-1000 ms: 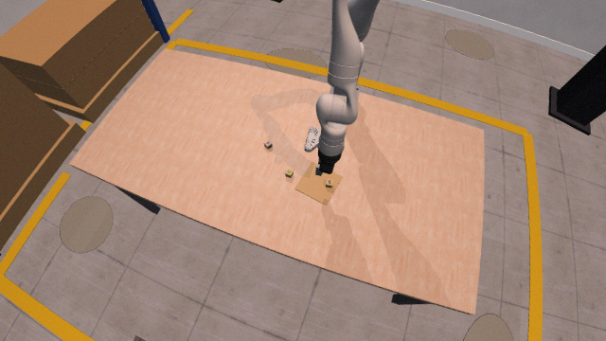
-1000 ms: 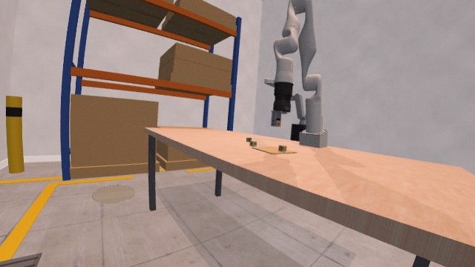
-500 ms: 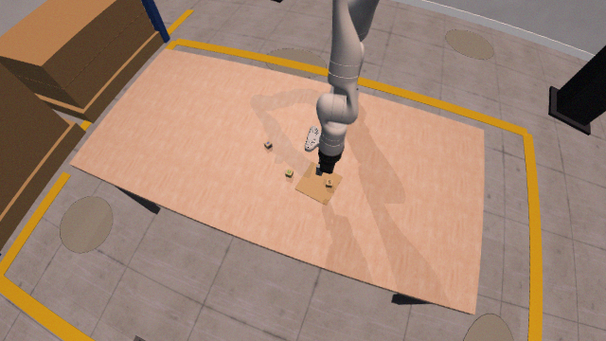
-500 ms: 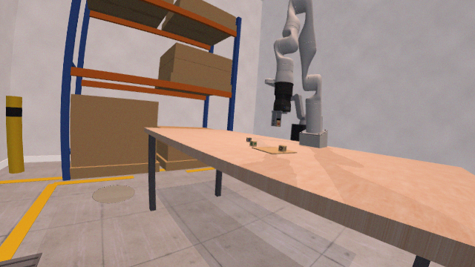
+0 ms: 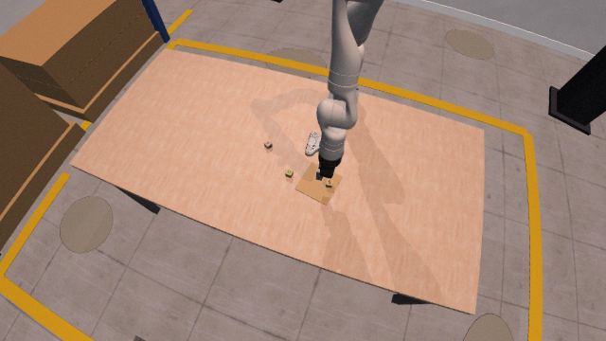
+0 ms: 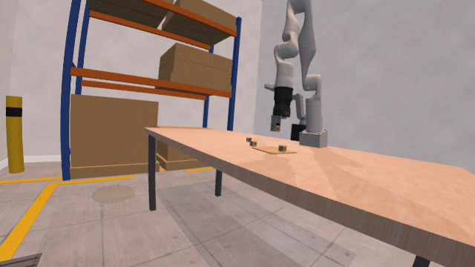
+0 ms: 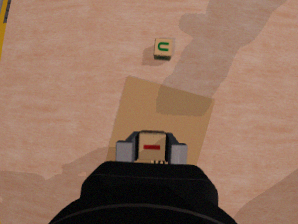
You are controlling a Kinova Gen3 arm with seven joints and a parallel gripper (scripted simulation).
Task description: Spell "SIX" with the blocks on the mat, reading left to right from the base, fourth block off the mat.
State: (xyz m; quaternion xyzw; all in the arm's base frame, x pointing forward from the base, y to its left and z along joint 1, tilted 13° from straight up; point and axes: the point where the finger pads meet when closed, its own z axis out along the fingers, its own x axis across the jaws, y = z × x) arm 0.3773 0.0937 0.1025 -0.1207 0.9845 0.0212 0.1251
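My gripper is now 10 mm past the tan mat and 100 mm above it. From my hand the other things lie so: block (right at my hand).
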